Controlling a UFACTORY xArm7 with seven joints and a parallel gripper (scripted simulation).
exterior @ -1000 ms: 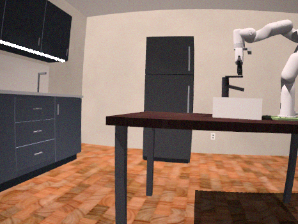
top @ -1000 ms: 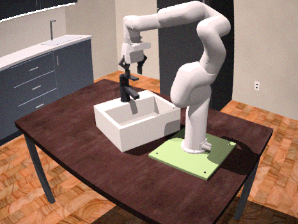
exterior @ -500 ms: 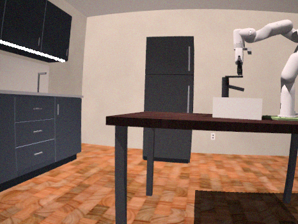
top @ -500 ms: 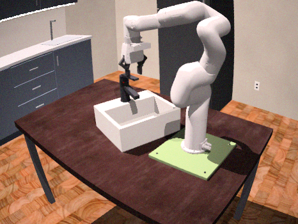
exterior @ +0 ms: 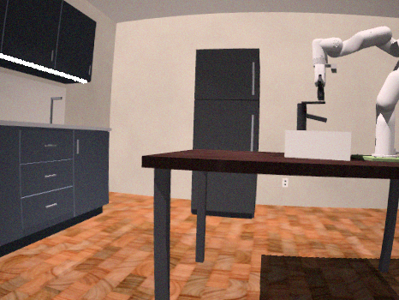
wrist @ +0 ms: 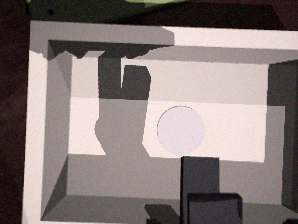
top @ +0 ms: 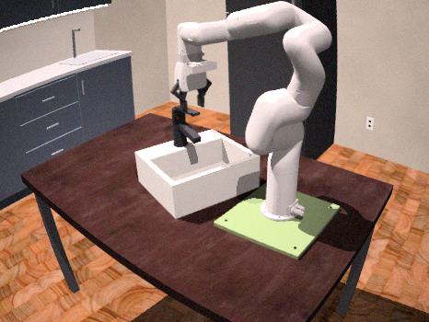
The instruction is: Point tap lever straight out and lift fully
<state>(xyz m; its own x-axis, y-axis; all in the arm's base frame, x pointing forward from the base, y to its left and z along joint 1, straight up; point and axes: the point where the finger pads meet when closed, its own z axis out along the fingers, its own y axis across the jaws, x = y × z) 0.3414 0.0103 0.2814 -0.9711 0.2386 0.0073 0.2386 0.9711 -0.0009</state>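
The lever lies 40 mm ahead of my hand, 30 mm below it and 10 mm to the right of it. Round my hand: white sink basin 260 mm below, 20 mm behind, 10 mm to the left; then black mixer tap 80 mm below, 60 mm ahead, 20 mm to the right.
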